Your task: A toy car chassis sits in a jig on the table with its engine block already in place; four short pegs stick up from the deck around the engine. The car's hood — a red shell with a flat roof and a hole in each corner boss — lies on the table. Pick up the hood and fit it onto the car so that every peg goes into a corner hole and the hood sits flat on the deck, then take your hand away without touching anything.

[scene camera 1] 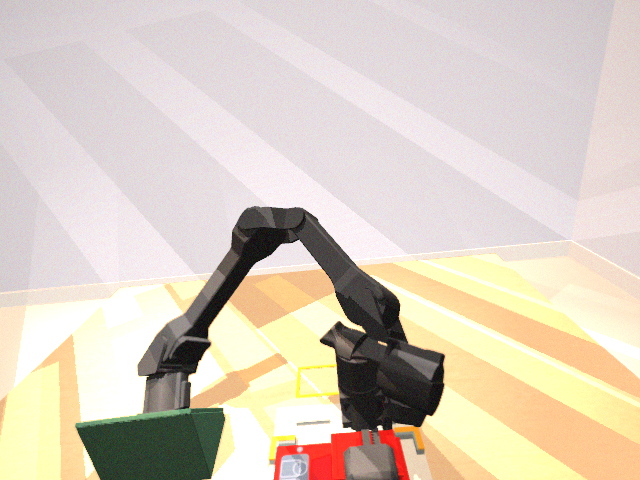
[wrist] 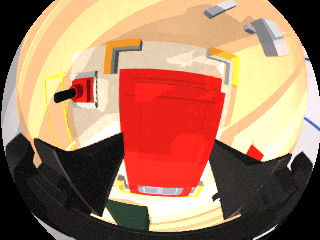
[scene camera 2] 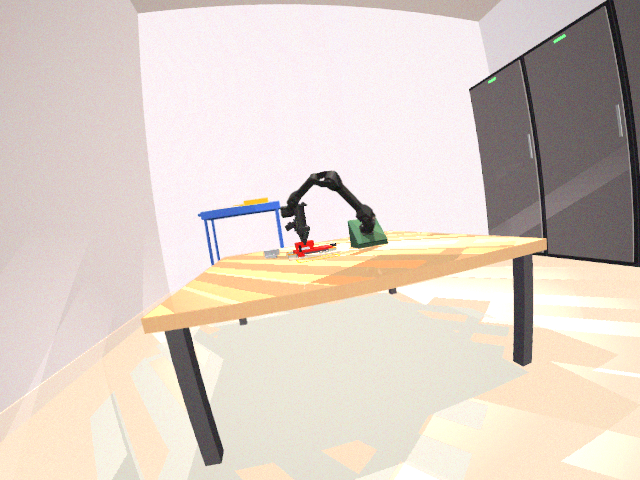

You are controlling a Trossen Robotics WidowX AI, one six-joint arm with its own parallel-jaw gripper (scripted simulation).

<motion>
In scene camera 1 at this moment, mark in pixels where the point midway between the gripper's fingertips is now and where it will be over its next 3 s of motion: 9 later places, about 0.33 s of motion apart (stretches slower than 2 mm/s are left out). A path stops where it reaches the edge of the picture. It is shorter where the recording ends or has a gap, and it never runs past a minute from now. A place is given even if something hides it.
My gripper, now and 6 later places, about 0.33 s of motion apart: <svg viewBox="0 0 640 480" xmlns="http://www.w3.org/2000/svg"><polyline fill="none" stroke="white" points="366,460 366,460 369,462 369,465 366,455 367,431 366,430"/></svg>
</motion>
